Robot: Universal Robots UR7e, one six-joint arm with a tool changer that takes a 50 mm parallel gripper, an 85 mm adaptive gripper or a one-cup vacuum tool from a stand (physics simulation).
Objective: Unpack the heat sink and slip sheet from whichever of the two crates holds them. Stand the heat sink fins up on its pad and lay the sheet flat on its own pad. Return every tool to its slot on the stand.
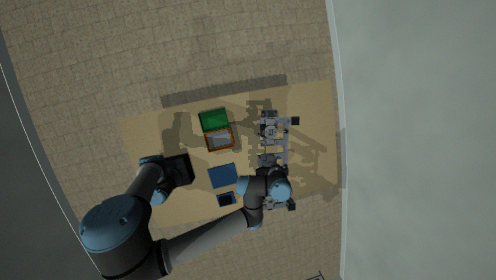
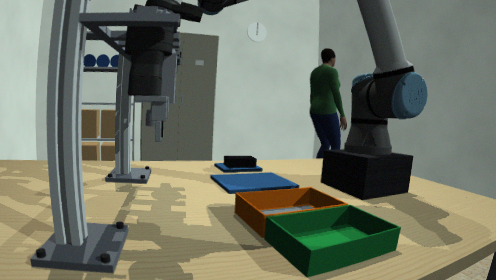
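Seen in the pictures: arm's base at its link origin: [image 1: 171, 177] [image 2: 367, 151].
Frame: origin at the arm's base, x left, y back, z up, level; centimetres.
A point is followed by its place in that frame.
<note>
The black heat sink [image 1: 226, 199] @(x -31.0, y -29.5, z -7.1 cm) [image 2: 240, 161] @(x -29.6, y -29.3, z -7.6 cm) rests on the small blue pad [image 1: 218, 200] [image 2: 219, 166]; its fins are too small to make out. The grey slip sheet [image 1: 219, 138] @(x 16.2, y -36.8, z -10.1 cm) [image 2: 287, 210] @(x 12.0, y -35.1, z -10.1 cm) lies in the orange crate [image 1: 221, 148] @(x 9.1, y -36.6, z -8.0 cm) [image 2: 250, 214] @(x 16.5, y -45.9, z -8.2 cm). The green crate [image 1: 212, 110] @(x 36.2, y -37.7, z -6.4 cm) [image 2: 355, 250] @(x 36.4, y -37.8, z -8.2 cm) beside it is empty. The larger blue pad [image 1: 222, 175] @(x -11.8, y -31.5, z -9.6 cm) [image 2: 254, 182] @(x -10.1, y -32.9, z -9.7 cm) is bare. The arm's wrist [image 1: 280, 190] @(x 2.3, y -58.4, z 47.9 cm) is over the near-pad end of the tool stand [image 1: 286, 145] @(x 8.9, y -72.2, z 23.5 cm) [image 2: 70, 125] @(x 22.7, y -76.1, z 8.2 cm). What is on its flange is hidden, and no gripper fingers on it can be made out.
A dark tool [image 2: 145, 65] @(x 20.8, y -65.6, z 16.7 cm) hangs in the front of the stand, with a grey tool [image 2: 159, 110] @(x 21.4, y -63.3, z 10.3 cm) partly hidden behind it. The stand's posts rise from bolted feet. The arm's black base block [image 1: 187, 167] @(x 3.2, y -11.5, z -2.4 cm) [image 2: 367, 172] @(x 11.5, y -11.3, z -3.3 cm) is on the table. A person [image 2: 326, 90] stands beyond the table.
</note>
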